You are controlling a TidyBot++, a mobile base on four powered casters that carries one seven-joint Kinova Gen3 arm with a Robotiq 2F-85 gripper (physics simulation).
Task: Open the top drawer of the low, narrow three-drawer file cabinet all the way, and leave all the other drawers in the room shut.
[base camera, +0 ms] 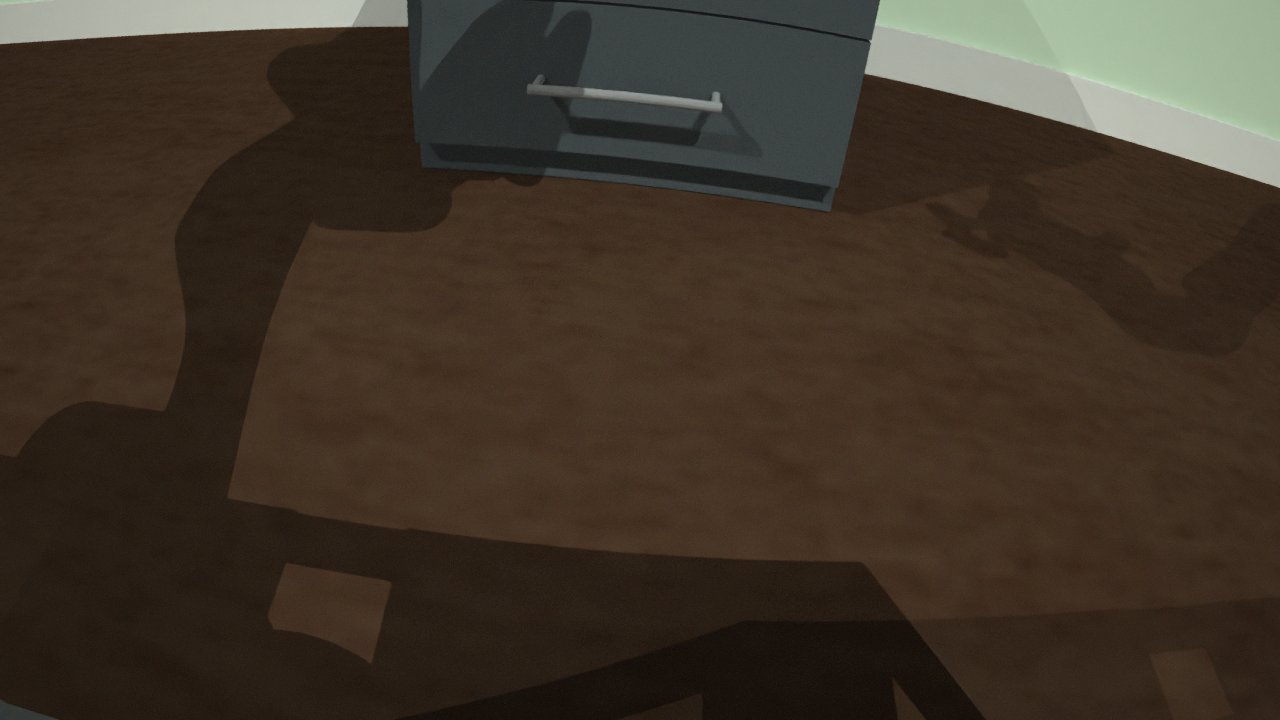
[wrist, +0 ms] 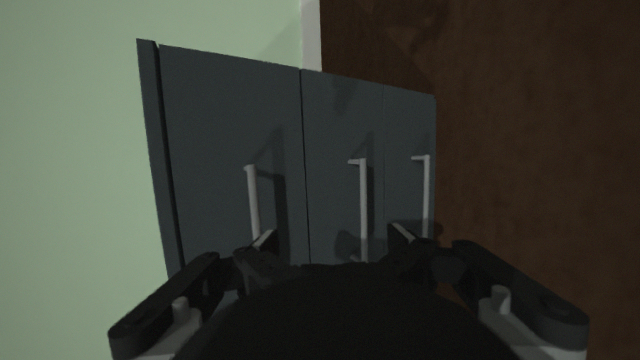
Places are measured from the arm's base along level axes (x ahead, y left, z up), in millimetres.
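Where they show: gripper, fingertip midpoint: (wrist: 332, 238).
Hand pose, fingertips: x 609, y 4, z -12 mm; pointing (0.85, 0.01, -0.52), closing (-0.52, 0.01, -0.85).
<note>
Things, the pixels of their centre, and the offset from my fingertips. "pt": a spot on its surface instead. Level surfaces: height alone.
- top drawer's bar handle, surface spot: (wrist: 253, 200) pt dx +87, dy -26, dz +42 mm
- middle handle, surface spot: (wrist: 363, 205) pt dx +90, dy +4, dz -111 mm
- bottom handle, surface spot: (base camera: 626, 96) (wrist: 427, 199) pt dx +90, dy +18, dz -267 mm
- brown floor, surface height: dz -385 mm
The dark grey three-drawer cabinet (base camera: 787, 107) (wrist: 156, 125) stands against the wall; in the wrist view it appears turned sideways, with its top at the left. The top drawer (wrist: 215, 110) looks shut, flush with the middle drawer (wrist: 340, 115) and bottom drawer (wrist: 407, 120) (base camera: 483, 116). The top drawer's bar handle (wrist: 253, 200) shows, its near end hidden by a finger. My gripper (wrist: 332, 238) is open and empty in front of the cabinet; its fingertips overlap the top and bottom handles in the view. How far it stands from the front is hard to tell. The gripper does not show in the base view.
The middle handle (wrist: 363, 205) and bottom handle (wrist: 426, 195) (base camera: 626, 96) stick out from their fronts. A pale green wall (base camera: 1163, 53) (wrist: 65, 150) with a white baseboard (base camera: 1163, 120) (wrist: 311, 35) is behind the cabinet. Shadows of the robot fall on the brown floor (base camera: 626, 385) (wrist: 540, 150).
</note>
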